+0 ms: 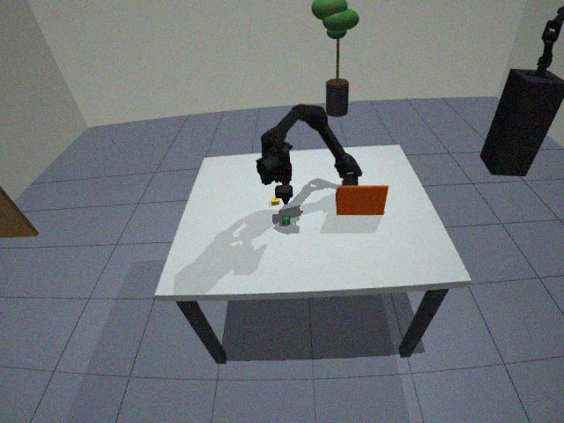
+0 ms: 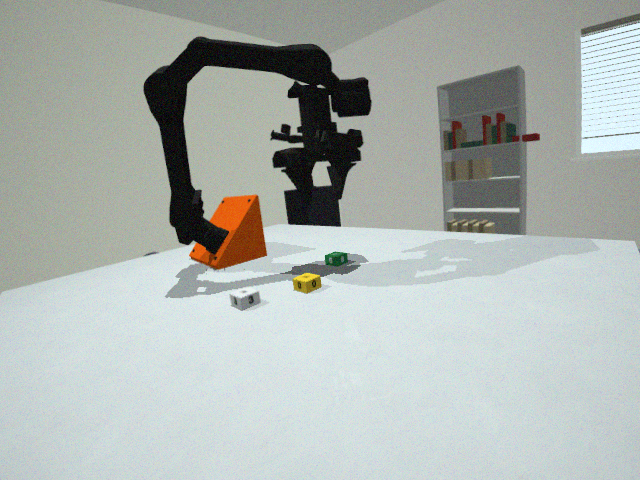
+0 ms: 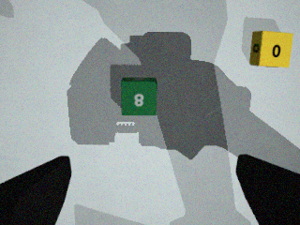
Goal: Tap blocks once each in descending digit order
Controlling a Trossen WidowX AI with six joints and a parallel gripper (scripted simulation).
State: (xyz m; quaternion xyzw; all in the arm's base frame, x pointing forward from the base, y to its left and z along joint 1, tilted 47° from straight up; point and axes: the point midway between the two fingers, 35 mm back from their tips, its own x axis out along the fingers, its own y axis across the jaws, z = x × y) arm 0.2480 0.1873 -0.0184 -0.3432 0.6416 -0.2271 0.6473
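Right now the green block is 1 cm ahead of my gripper tip, 1 cm to the left of it and 11 cm below it. The rest, counted from my gripper tip: yellow block (7 cm ahead, 11 cm to the right, 11 cm below); white block (5 cm ahead, 21 cm to the right, 11 cm below).
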